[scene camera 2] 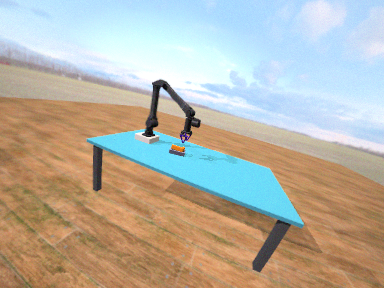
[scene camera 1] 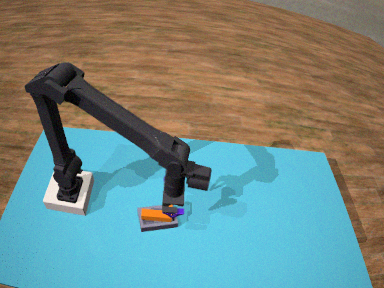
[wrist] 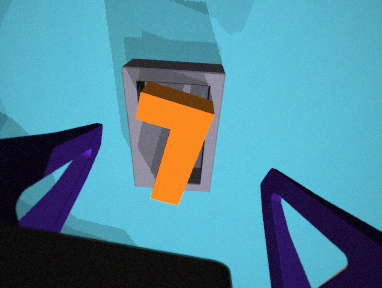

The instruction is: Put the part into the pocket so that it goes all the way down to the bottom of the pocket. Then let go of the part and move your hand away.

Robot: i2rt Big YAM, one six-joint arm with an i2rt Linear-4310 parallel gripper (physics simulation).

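Where they show: gripper, fingertip midpoint: [scene camera 2: 184, 141] [scene camera 1: 172, 205] [wrist: 189, 156]; arm's base, link origin: [scene camera 2: 148, 135] [scene camera 1: 70, 189].
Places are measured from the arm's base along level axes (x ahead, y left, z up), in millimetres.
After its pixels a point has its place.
The orange L-shaped part [scene camera 1: 154, 215] {x 349, y -61, z 9 mm} [scene camera 2: 177, 148] {x 363, y -66, z -3 mm} [wrist: 186, 135] {x 386, y -50, z 9 mm} lies across the top of the grey block with the pocket [scene camera 1: 160, 228] {x 375, y -86, z -42 mm} [scene camera 2: 176, 153] {x 372, y -87, z -42 mm} [wrist: 131, 135] {x 349, y -1, z -21 mm}. In the wrist view it is turned at an angle to the pocket. Its long leg's end reaches over the near rim and its outer corner overlaps the right rim. Parts of the dark pocket show on both sides of it. My gripper [scene camera 1: 174, 214] [scene camera 2: 185, 139] {x 409, y -47, z 72 mm} [wrist: 189, 156] {x 409, y -47, z 72 mm} is open and empty above the part and block, its purple fingers well apart. In scene camera 1 it hides part of the orange part.
The arm's white base block [scene camera 1: 65, 206] {x -2, y -75, z -11 mm} [scene camera 2: 147, 138] {x 46, y -75, z -7 mm} stands at the left on the blue table [scene camera 1: 280, 235] {x 864, y -85, z -57 mm} [scene camera 2: 225, 180] {x 830, y -209, z -57 mm}. The arm's shadow falls on the table to the right of the block in scene camera 1.
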